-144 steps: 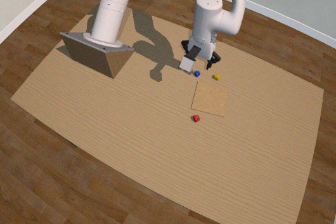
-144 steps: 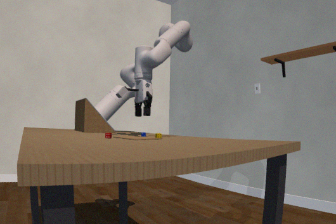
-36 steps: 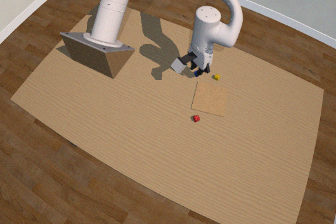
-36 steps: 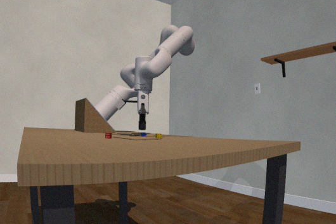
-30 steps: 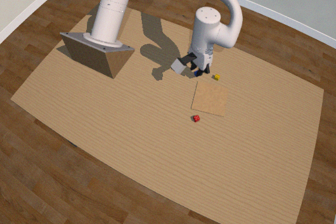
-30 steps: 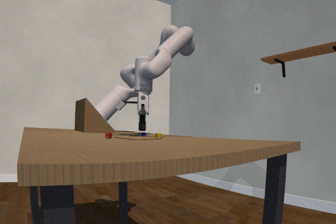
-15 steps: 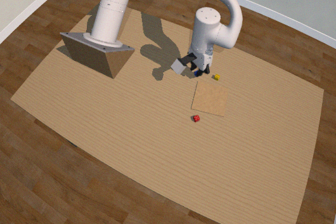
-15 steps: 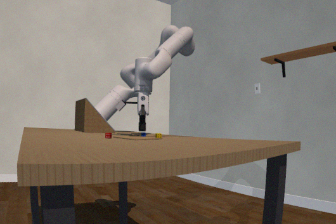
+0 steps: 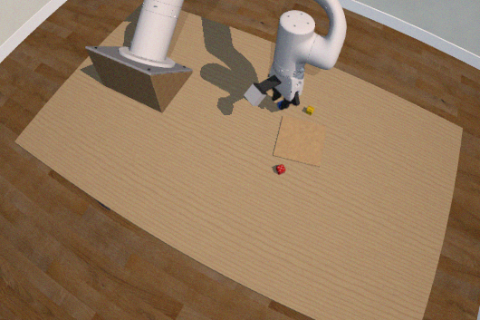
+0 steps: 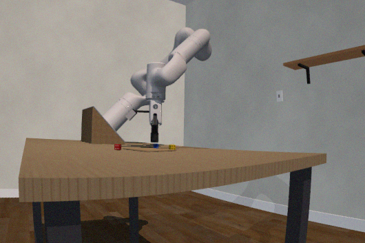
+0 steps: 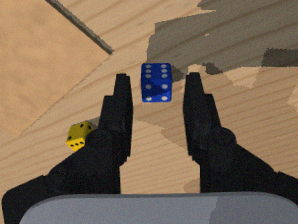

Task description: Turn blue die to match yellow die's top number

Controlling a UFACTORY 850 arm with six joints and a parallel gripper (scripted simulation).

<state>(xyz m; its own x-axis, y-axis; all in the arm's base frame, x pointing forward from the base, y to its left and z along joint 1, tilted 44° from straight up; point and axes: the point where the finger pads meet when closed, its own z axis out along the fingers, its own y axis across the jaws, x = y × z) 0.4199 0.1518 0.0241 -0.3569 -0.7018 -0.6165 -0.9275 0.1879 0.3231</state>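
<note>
Right now my hand is 40 mm above the blue die and 10 mm to the right of it. Also, from my hand: red die (180 mm to the right, 110 mm ahead, 40 mm below); tan mat (110 mm ahead, 70 mm to the right, 40 mm below); yellow die (90 mm ahead, 40 mm to the left, 40 mm below).
</note>
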